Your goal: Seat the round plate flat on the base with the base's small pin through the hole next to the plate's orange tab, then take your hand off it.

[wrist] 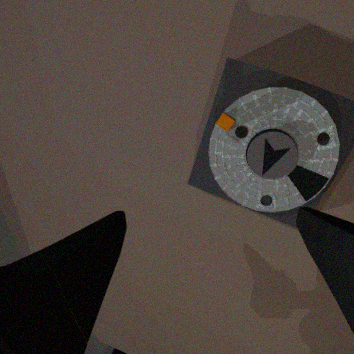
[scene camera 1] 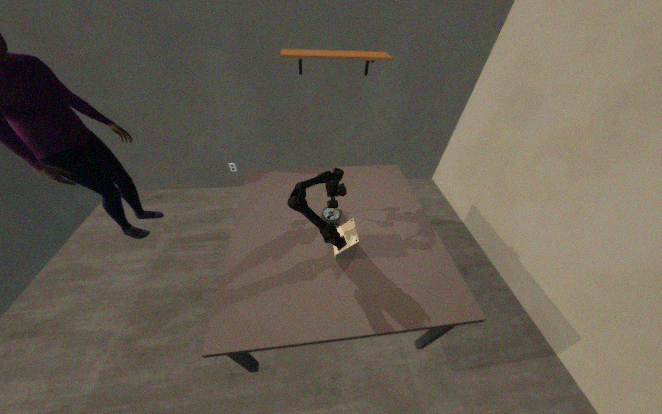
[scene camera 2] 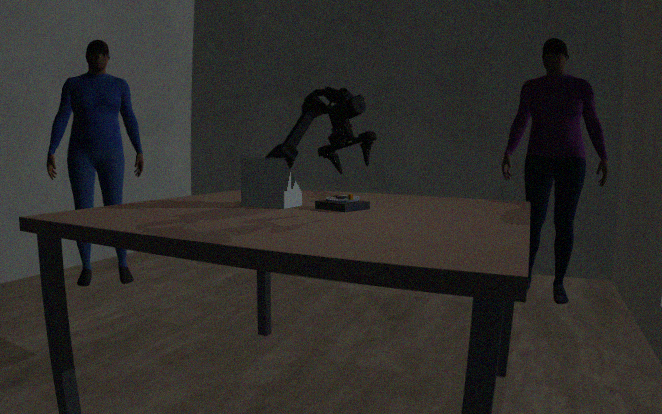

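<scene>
The round grey plate lies on the dark square base, looking about level. Its orange tab is at the upper left in the wrist view, with a dark hole beside it. Two more holes and a black wedge mark show on the plate. A dark arrow shows inside its central opening. I cannot make out the small pin or tell which hole it is in. My gripper is open and empty, above the plate and apart from it.
A pale slant-topped block stands on the table, close beside the base and the arm's foot. A person in purple and one in blue stand beyond the table. A shelf is on the wall.
</scene>
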